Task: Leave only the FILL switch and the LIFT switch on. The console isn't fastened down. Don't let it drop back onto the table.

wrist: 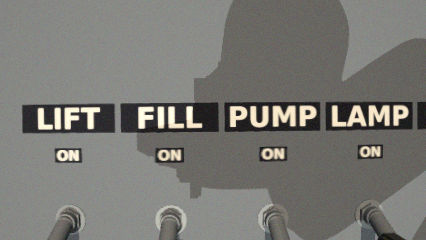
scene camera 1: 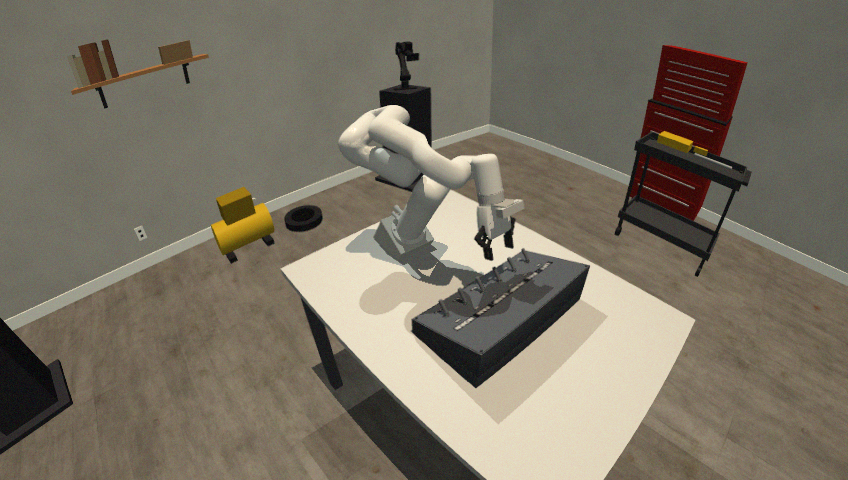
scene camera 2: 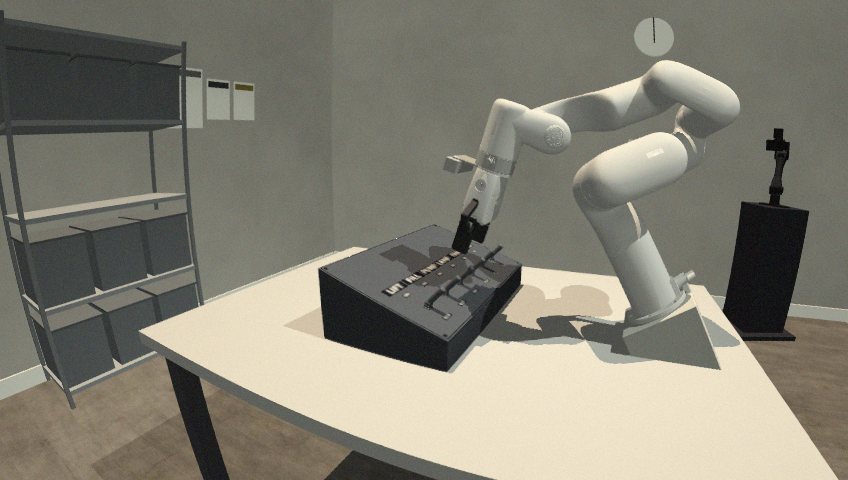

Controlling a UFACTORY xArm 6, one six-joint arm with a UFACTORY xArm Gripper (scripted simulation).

Labels:
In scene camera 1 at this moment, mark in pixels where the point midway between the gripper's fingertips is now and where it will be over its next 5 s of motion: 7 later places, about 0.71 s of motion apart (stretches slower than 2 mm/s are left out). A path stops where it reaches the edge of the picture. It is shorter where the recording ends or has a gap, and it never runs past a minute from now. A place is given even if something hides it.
The gripper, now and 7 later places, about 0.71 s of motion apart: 499, 253; 489, 259; 484, 262; 472, 269; 463, 274; 453, 281; 445, 285; 432, 293

